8 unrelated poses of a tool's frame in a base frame.
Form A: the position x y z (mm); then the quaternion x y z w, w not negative.
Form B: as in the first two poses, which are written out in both.
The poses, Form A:
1: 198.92 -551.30 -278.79 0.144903 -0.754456 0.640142 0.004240
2: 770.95 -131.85 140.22 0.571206 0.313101 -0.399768 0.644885
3: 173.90 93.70 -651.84 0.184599 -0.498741 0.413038 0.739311
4: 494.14 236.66 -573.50 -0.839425 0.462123 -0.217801 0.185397
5: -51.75 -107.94 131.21 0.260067 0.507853 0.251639 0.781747
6: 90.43 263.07 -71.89 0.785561 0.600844 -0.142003 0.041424
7: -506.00 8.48 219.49 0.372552 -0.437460 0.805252 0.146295
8: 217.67 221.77 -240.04 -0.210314 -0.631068 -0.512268 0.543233
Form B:
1: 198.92 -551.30 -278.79 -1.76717 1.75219 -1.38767
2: 770.95 -131.85 140.22 0.51445 1.41883 -1.62431
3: 173.90 93.70 -651.84 -2.98660 1.12147 -2.27762
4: 494.14 236.66 -573.50 -1.93314 2.56144 0.20196
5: -51.75 -107.94 131.21 0.78469 1.21440 -0.16185
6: 90.43 263.07 -71.89 -0.36911 2.84466 -2.20481
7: -506.00 8.48 219.49 -2.45595 1.22423 -1.04508
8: 217.67 221.77 -240.04 2.70721 1.45550 2.06383
